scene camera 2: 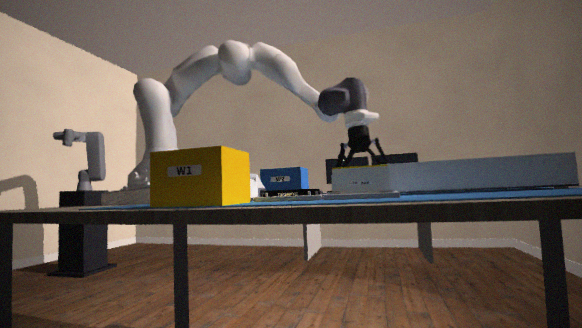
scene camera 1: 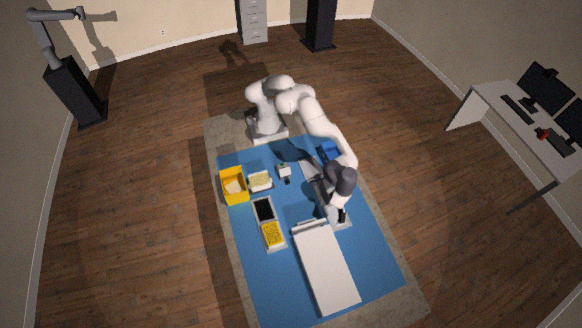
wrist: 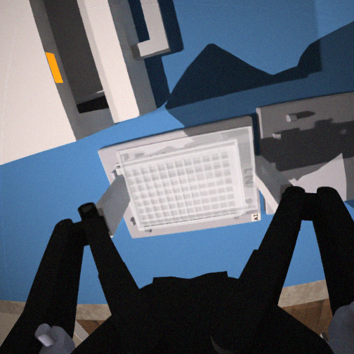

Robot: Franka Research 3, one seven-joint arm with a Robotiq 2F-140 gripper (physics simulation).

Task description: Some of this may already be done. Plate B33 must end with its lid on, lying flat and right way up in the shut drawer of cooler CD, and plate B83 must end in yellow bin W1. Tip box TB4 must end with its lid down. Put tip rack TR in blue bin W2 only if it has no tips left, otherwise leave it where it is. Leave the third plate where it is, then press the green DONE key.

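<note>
My gripper (wrist: 189, 177) (scene camera 2: 362, 161) is shut on a clear lid (wrist: 246, 160), gripping its two short sides. The lid lies flat over a pale, gridded plate (wrist: 175, 200) at the grey nest (wrist: 107, 161) marked N1; whether lid and plate touch is unclear. The long white cooler (scene camera 1: 327, 270) (wrist: 25, 85) stands beside it, its drawer front (scene camera 1: 309, 226) (wrist: 107, 60) standing out from the body. Yellow bin W1 (scene camera 1: 242, 195) (scene camera 2: 186, 185) holds a pale flat item (scene camera 1: 233, 187). The DONE key (scene camera 1: 283, 164) is green. Plate labels and the cooler's name are unreadable.
Blue bin W2 (scene camera 1: 328, 150) (scene camera 2: 284, 177) stands near the arm base. A white box with a pale yellow top (scene camera 1: 260, 180) stands beside W1. A yellow-topped box (scene camera 1: 272, 233) (scene camera 2: 360, 181) and a black item (scene camera 1: 264, 209) stand left of the cooler. Another grey nest (wrist: 310, 117) adjoins N1.
</note>
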